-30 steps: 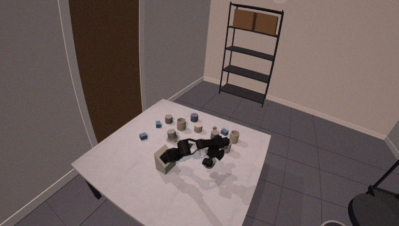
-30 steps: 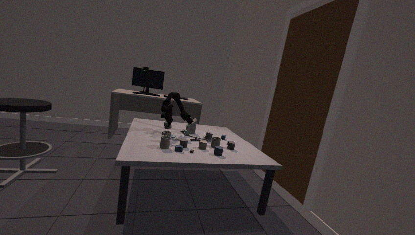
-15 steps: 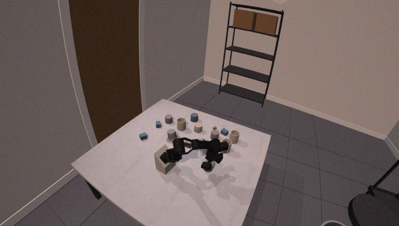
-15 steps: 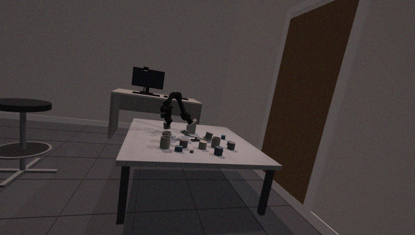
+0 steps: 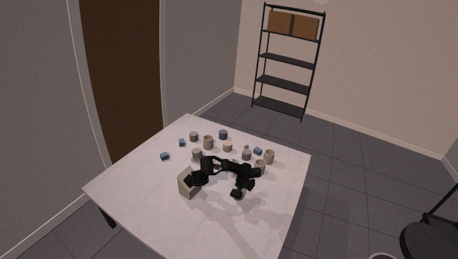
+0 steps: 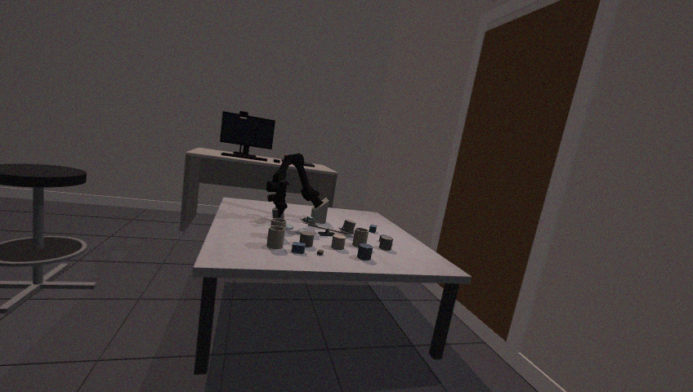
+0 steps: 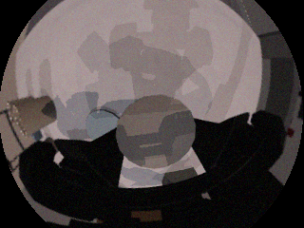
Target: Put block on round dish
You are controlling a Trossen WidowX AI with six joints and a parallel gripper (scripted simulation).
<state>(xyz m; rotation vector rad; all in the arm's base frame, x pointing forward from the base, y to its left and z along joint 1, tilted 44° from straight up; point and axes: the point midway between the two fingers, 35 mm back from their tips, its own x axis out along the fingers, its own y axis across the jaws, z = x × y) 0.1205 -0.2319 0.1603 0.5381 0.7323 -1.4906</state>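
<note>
Now: gripper tip 100 mm short of the pale round dish, 40 mm to the right of it and 40 mm above it. The rest, counted from my gripper tip: small balance: 190 mm ahead, 290 mm to the left.
</note>
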